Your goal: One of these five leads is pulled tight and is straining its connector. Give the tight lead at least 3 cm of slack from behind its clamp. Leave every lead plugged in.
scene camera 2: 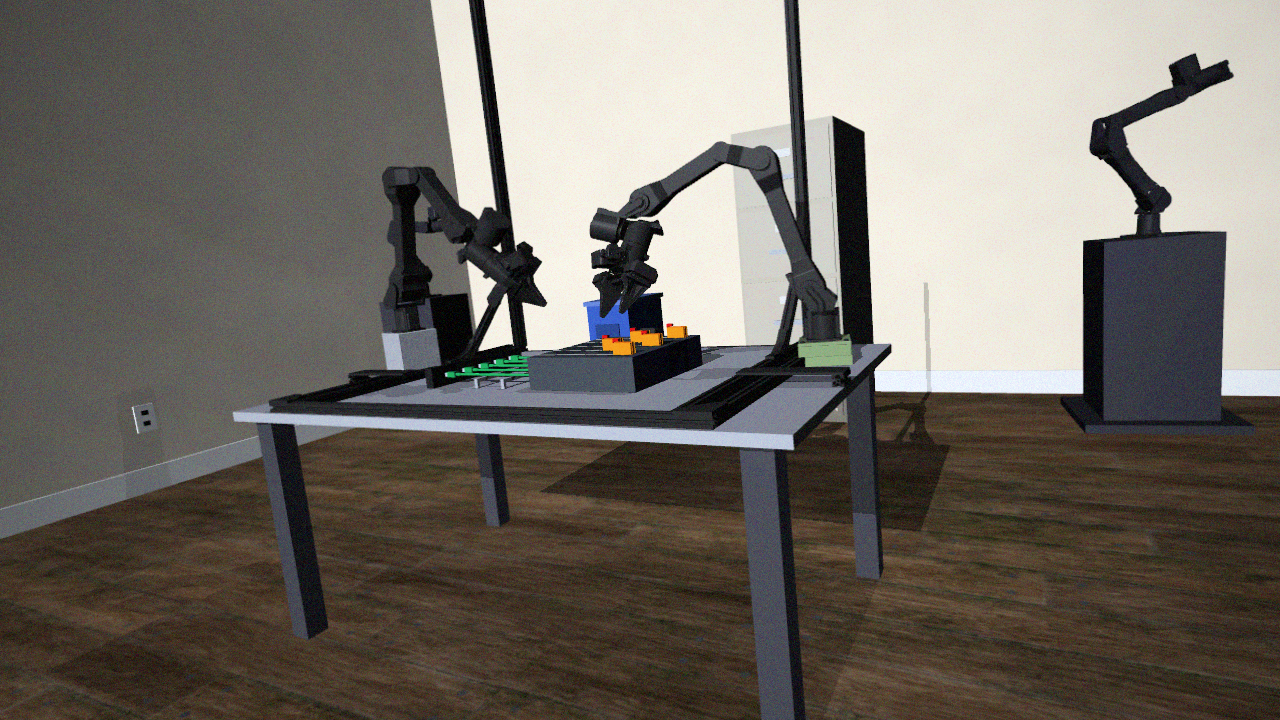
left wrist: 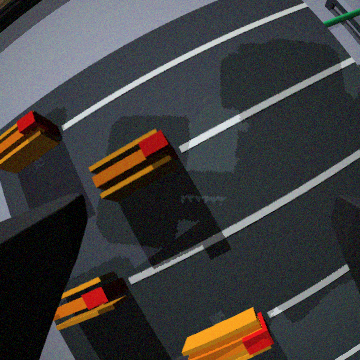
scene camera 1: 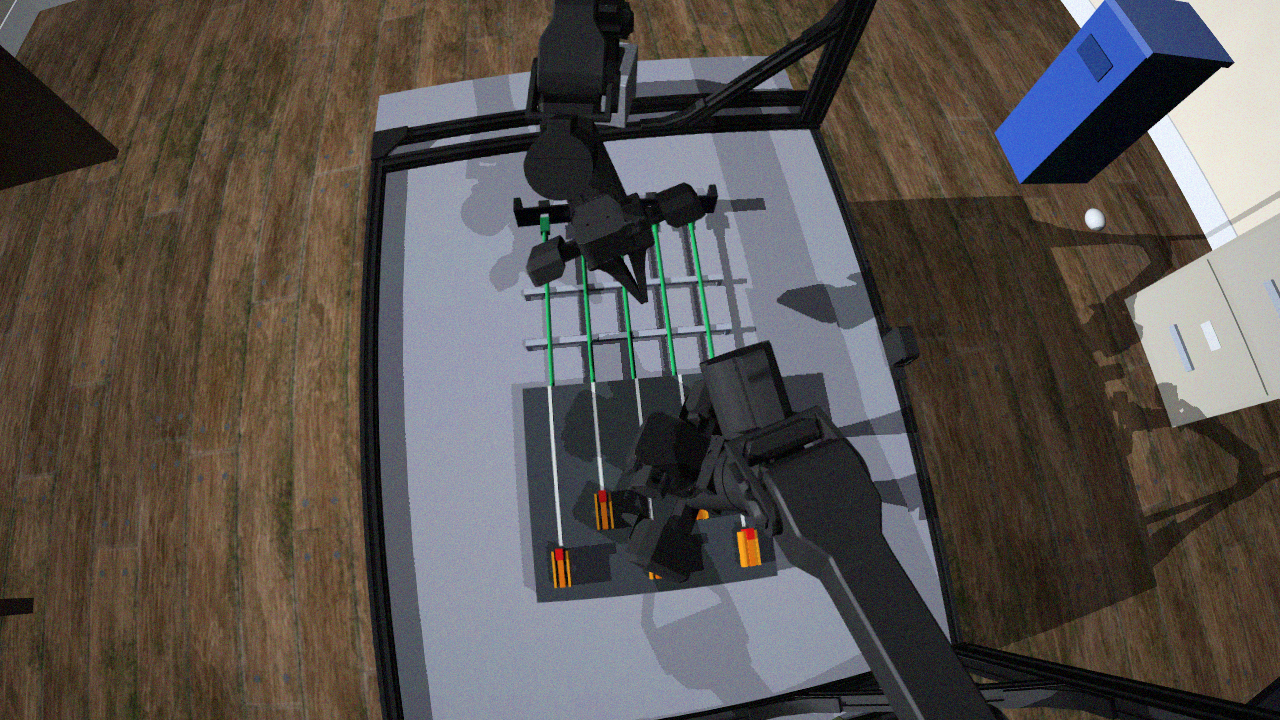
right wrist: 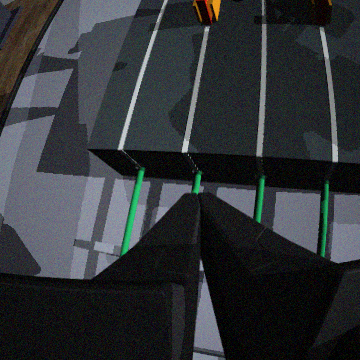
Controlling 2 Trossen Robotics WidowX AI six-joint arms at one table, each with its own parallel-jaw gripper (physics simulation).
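Places are measured from the left arm's base along level axes (x left, y up, z ahead), in centimetres.
Pixels of known places: left gripper, between the fingertips: (scene camera 2: 611,315) (left wrist: 214,208); right gripper, between the fingertips: (scene camera 2: 545,305) (scene camera 1: 644,301) (right wrist: 196,205); left arm's base, origin of its link: (scene camera 2: 824,338); right arm's base, origin of its link: (scene camera 2: 408,330).
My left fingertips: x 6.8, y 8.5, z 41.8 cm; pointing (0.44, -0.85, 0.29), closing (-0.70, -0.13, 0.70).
Note:
Ahead of a thing's pixels: the offset from my left fingertips to its middle. "pt": to the spot under its first point. Level surfaces: height alone.
Several green leads (scene camera 1: 548,331) (right wrist: 133,215) run side by side from a black bar @[pt dx -0.2, dy -10.1, dz +41.5 cm] (scene camera 1: 528,214) to a dark box (scene camera 1: 572,591) (scene camera 2: 581,371) (right wrist: 230,100). White strands (scene camera 1: 554,474) (left wrist: 290,200) (right wrist: 263,90) continue across its top towards staggered orange blocks with red parts @[pt dx +11.5, dy -4.2, dz -5.5 cm] (scene camera 1: 561,568) (left wrist: 132,162). Which lead is tight cannot be told. My left gripper (scene camera 2: 614,311) (left wrist: 214,208) is open and empty above the box and orange blocks; its arm hides some of them in scene camera 1. My right gripper (scene camera 1: 642,299) (scene camera 2: 543,304) (right wrist: 196,205) is shut and empty above the green leads, beside the box's edge.
Two pale rails @[pt dx +4.9, dy -11.1, dz +22.5 cm] (scene camera 1: 537,343) cross beneath the green leads. A black frame (scene camera 1: 368,358) borders the table @[dy -13.2 cm] (scene camera 1: 456,501). The two grippers are apart, with the left arm reaching in from the lower right in scene camera 1. A blue cabinet (scene camera 1: 1074,89) stands beyond the table.

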